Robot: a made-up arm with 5 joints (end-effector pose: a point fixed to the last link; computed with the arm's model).
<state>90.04 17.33 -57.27 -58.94 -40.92</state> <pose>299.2 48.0 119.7 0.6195 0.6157 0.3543 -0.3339</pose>
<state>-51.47 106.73 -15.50 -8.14 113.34</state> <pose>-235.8 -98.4 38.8 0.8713 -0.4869 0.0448 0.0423</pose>
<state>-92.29 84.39 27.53 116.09 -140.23</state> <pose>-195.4 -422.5 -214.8 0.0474 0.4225 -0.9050 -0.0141</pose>
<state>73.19 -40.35 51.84 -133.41 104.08</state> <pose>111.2 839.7 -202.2 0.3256 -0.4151 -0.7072 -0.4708</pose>
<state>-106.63 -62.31 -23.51 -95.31 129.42</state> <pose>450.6 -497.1 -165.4 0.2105 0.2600 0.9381 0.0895</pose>
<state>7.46 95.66 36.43 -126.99 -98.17</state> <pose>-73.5 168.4 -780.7 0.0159 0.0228 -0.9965 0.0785</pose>
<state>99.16 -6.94 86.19 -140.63 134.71</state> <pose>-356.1 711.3 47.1 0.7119 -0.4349 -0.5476 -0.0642</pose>
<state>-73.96 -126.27 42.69 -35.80 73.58</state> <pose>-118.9 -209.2 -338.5 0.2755 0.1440 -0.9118 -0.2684</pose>
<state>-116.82 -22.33 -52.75 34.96 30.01</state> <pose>-118.0 -460.2 451.3 0.2995 -0.5756 -0.0912 0.7554</pose>
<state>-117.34 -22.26 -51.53 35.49 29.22</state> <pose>-121.5 -455.8 454.2 0.3040 -0.5798 -0.0883 0.7508</pose>
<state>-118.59 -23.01 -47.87 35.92 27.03</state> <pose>-131.2 -435.4 458.3 0.3243 -0.5919 -0.0701 0.7346</pose>
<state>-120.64 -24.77 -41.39 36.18 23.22</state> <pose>-145.3 -395.1 460.9 0.3600 -0.6145 -0.0347 0.7011</pose>
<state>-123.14 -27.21 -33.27 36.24 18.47</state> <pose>-156.7 -342.1 457.4 0.3987 -0.6452 0.0098 0.6517</pose>
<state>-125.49 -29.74 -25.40 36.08 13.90</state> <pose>-160.5 -290.7 446.6 0.4280 -0.6771 0.0522 0.5964</pose>
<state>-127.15 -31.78 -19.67 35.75 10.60</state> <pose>-158.1 -254.1 433.9 0.4439 -0.7012 0.0832 0.5517</pose>
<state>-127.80 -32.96 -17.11 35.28 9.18</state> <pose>-154.4 -237.5 425.7 0.4500 -0.7119 0.0997 0.5298</pose>
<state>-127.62 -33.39 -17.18 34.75 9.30</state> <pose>-152.1 -235.9 423.5 0.4516 -0.7111 0.1047 0.5287</pose>
